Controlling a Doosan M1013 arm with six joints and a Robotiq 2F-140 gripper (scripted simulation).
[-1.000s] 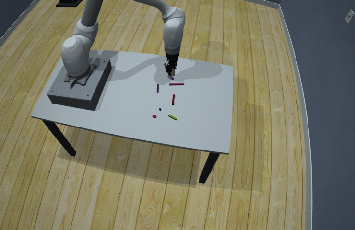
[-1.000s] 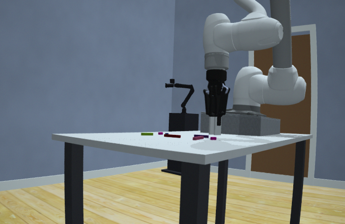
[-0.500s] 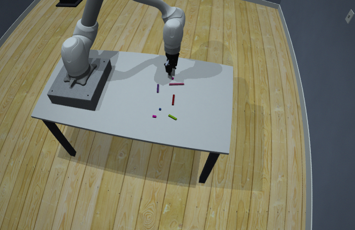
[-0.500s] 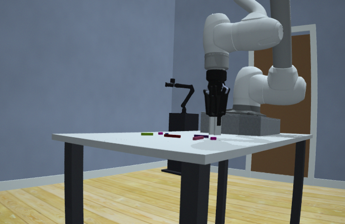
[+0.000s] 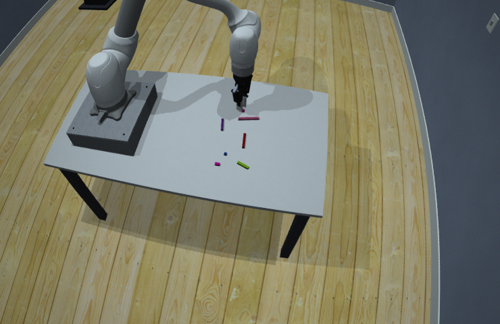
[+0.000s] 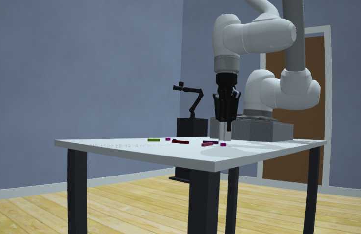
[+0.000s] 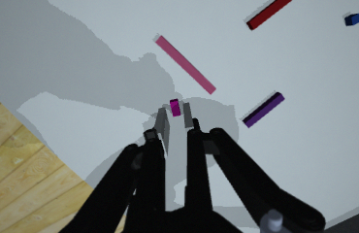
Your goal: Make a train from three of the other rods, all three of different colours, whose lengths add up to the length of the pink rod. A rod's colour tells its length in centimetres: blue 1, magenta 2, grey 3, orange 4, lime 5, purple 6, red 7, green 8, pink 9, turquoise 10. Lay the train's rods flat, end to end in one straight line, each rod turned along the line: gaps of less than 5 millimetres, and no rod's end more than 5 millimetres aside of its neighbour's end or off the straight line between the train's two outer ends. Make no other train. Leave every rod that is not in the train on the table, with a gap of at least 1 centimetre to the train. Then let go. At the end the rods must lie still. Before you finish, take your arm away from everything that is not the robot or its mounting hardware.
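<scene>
My gripper is now 24 cm to the left of the blue rod and 5 cm above it. The rest, counted from my hand: red rod (6 cm ahead, 16 cm to the right, 5 cm below); then pink rod (4 cm ahead, 4 cm to the right, 5 cm below); then purple rod (5 cm behind, 10 cm to the right, 5 cm below).
</scene>
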